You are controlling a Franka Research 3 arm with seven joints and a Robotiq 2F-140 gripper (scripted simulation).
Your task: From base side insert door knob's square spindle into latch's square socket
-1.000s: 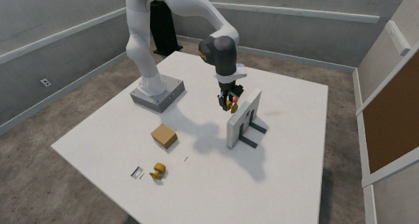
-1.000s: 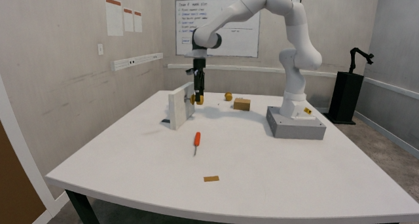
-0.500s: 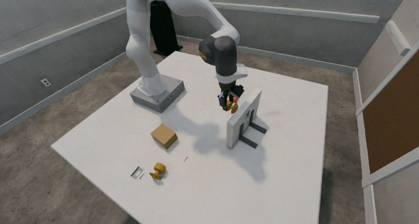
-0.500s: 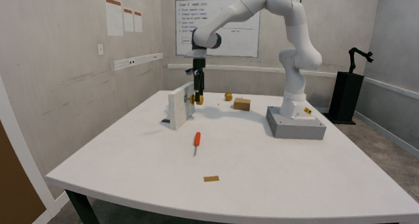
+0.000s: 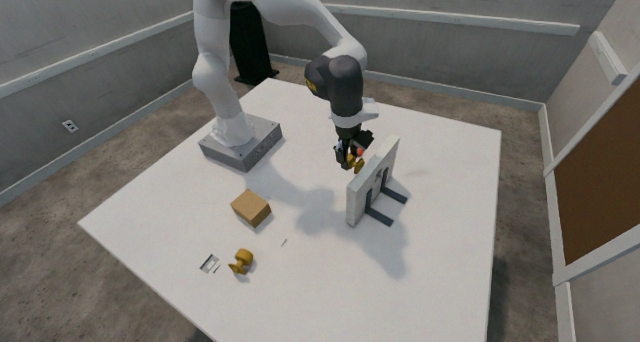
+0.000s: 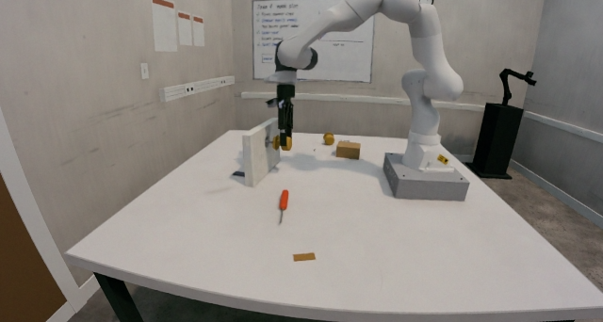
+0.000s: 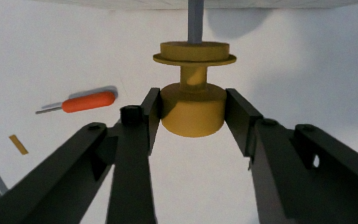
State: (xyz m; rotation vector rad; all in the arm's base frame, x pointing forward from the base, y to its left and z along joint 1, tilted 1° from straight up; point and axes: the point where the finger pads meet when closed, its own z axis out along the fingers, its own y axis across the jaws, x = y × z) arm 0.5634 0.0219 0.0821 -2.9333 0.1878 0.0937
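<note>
The latch socket lies 10 cm ahead of my hand, 2 cm below it and 1 cm to the right of it. From my hand the other things lie so: cardboard box (29 cm to the right, 27 cm behind, 14 cm below); white wooden panel (10 cm ahead, 4 cm below, 1 cm to the right); orange screwdriver (27 cm to the left, 16 cm below, 5 cm behind).
</note>
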